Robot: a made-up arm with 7 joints.
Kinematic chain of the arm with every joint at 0, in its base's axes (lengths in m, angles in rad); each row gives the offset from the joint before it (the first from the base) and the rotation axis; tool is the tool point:
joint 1: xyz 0 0 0 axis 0 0.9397 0.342
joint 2: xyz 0 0 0 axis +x
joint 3: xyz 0 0 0 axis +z
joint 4: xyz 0.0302 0 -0.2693 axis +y
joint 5: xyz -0.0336 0 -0.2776 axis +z
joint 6: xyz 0 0 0 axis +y
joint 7: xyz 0 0 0 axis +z
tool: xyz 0 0 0
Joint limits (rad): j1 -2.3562..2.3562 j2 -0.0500..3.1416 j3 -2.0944..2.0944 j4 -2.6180..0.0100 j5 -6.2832..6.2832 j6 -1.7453..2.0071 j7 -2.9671..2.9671
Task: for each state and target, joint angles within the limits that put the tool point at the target. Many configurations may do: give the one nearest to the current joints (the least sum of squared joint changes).
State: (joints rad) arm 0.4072 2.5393 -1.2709 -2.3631 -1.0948 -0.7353 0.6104
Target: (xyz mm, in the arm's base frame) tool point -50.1 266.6 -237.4
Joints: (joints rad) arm 0.4159 1.8216 -1.2977 -1.9465 -1.0948 -0.7353 0.6104
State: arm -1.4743 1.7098 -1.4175 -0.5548 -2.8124 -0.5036 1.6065
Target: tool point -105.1 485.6 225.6
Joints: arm -1.4602 2.3625 -1.3139 -0.5006 -2.8124 -0.5036 1.6065
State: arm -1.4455 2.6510 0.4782 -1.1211 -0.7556 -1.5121 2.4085
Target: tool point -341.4 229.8 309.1
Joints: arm -1.5727 2.5034 0.4676 -0.9587 -0.7556 -1.5121 2.4085
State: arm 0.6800 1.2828 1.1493 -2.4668 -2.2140 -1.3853 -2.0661
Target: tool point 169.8 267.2 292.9
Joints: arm 0.4903 1.7391 1.3640 -1.5740 -2.2140 -1.3853 -2.0661
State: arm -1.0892 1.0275 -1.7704 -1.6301 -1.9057 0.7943 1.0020
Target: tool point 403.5 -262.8 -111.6
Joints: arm -1.5002 0.3090 -1.5207 -1.1447 -1.9057 0.7943 1.0020
